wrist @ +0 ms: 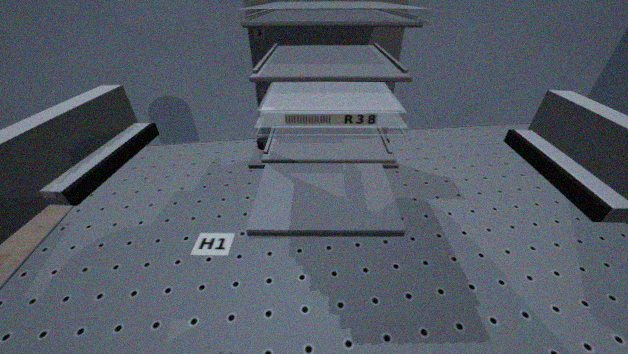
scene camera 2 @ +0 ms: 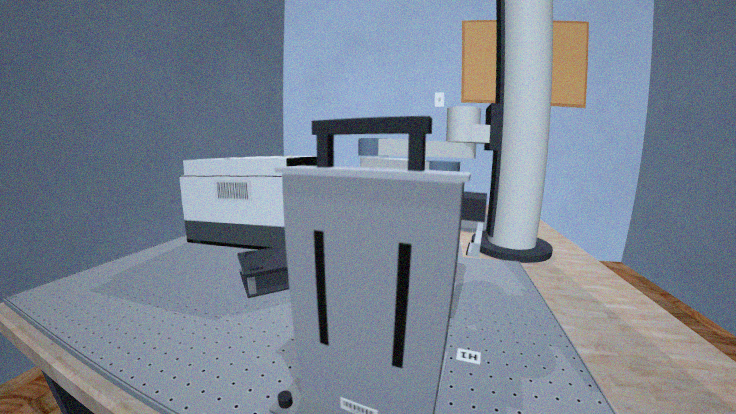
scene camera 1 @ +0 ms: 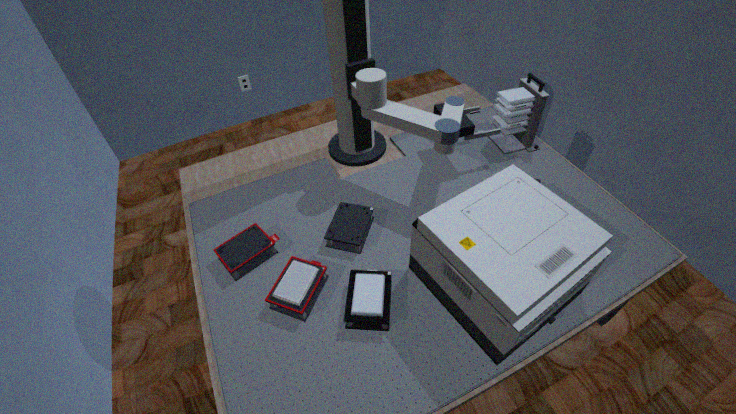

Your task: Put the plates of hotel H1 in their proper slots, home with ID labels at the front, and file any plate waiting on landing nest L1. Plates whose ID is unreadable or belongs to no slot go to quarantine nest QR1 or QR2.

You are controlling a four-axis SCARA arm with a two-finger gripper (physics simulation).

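Places are measured from the arm's base along level axes (x right, y ahead, z up), in metres.
Pixels of known places: gripper, fingertip midpoint: (wrist: 327,110) (scene camera 1: 489,119); arm's base, origin of the base link: (scene camera 2: 510,247) (scene camera 1: 357,147).
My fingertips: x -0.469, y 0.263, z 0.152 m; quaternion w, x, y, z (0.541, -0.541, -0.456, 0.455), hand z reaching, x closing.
Note:
For each thing: its middle in the pictures, then the offset to it from my fingertips. "spot": a spot on its surface instead.
- Hotel H1, body centre: (wrist: 326,39) (scene camera 2: 382,279) (scene camera 1: 519,112) dz +0.006, dx -0.139, dy +0.022 m
- empty shelf, body centre: (wrist: 327,59) (scene camera 1: 512,115) dz -0.004, dx -0.109, dy +0.018 m
- clear plate, surface spot: (wrist: 335,6) spot: dz +0.033, dx -0.037, dy +0.009 m
- black nest, surface spot: (scene camera 1: 351,314) spot: dz -0.085, dx +0.809, dy +0.474 m
- empty red-rimmed nest, body centre: (scene camera 1: 245,250) dz -0.112, dx +1.027, dy +0.105 m
- dark nest, body centre: (scene camera 1: 349,226) dz -0.110, dx +0.683, dy +0.166 m
- large white instrument, body centre: (scene camera 1: 504,255) (scene camera 2: 264,194) dz -0.014, dx +0.371, dy +0.541 m
- H1 label, surface spot: (wrist: 213,244) (scene camera 2: 468,355) spot: dz -0.139, dx -0.059, dy -0.087 m
Hotel H1 (scene camera 1: 536,118) (scene camera 2: 360,216) (wrist: 325,36) stands at the back right in scene camera 1 and holds several pale plates. In the wrist view, plate R38 (wrist: 332,97) has its ID label facing the camera. An empty shelf (wrist: 330,65) is above it; a clear plate (wrist: 335,6) shows in part at the top edge, its ID not visible. My gripper (scene camera 1: 489,120) (wrist: 327,110) is open and empty, fingers wide apart, in front of the hotel. Scene camera 2 sees the hotel from behind, hiding the plates. White plates sit on a red-rimmed nest (scene camera 1: 270,298) and a black nest (scene camera 1: 349,314).
An empty red-rimmed nest (scene camera 1: 244,248) and a dark nest (scene camera 1: 349,223) without a plate stand on the table. Nest labels are not readable. A large white instrument (scene camera 1: 514,216) (scene camera 2: 231,200) stands beside them. The H1 label (scene camera 2: 468,355) (wrist: 213,244) lies near the hotel.

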